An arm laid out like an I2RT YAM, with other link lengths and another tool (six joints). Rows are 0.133 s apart.
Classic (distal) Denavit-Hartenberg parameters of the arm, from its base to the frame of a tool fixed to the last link. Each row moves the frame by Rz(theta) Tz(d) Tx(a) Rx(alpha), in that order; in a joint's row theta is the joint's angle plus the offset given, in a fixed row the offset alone. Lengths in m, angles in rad.
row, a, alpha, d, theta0
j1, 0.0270, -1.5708, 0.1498, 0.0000
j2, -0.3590, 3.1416, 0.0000, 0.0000
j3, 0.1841, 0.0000, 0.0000, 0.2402
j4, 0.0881, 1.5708, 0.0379, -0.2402
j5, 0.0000, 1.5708, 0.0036, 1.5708
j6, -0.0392, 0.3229, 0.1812, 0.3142
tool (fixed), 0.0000, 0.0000, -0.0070, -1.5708
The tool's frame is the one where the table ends.
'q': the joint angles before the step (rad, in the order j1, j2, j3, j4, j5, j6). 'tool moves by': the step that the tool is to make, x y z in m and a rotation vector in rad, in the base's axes. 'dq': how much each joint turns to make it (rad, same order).
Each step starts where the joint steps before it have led.
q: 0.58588 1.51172 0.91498 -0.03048 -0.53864 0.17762
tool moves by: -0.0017 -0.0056 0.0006 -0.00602 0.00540 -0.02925
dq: -0.00063 -0.02327 -0.01006 -0.01224 0.02437 0.01751
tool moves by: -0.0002 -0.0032 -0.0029 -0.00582 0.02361 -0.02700
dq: 0.00060 -0.00825 -0.00904 -0.00942 0.01744 0.02618
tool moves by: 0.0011 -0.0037 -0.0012 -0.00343 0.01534 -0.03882
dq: 0.00295 -0.01333 -0.01109 -0.00156 0.03025 0.03313
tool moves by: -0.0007 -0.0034 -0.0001 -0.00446 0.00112 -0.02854
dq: 0.00603 -0.01728 -0.01157 -0.00041 0.02969 0.01997
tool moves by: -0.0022 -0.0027 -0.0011 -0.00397 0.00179 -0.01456
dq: 0.00463 -0.01365 -0.01252 -0.00052 0.01684 0.01041
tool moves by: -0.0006 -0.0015 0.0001 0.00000 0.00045 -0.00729
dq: 0.00014 -0.00636 -0.00451 -0.00020 0.00586 0.00500
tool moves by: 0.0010 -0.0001 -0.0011 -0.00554 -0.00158 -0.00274
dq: 0.00042 0.00238 0.00106 -0.00162 0.00577 -0.00279
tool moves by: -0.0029 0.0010 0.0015 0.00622 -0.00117 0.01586
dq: 0.00041 -0.00229 0.00023 -0.00046 -0.01512 -0.00600
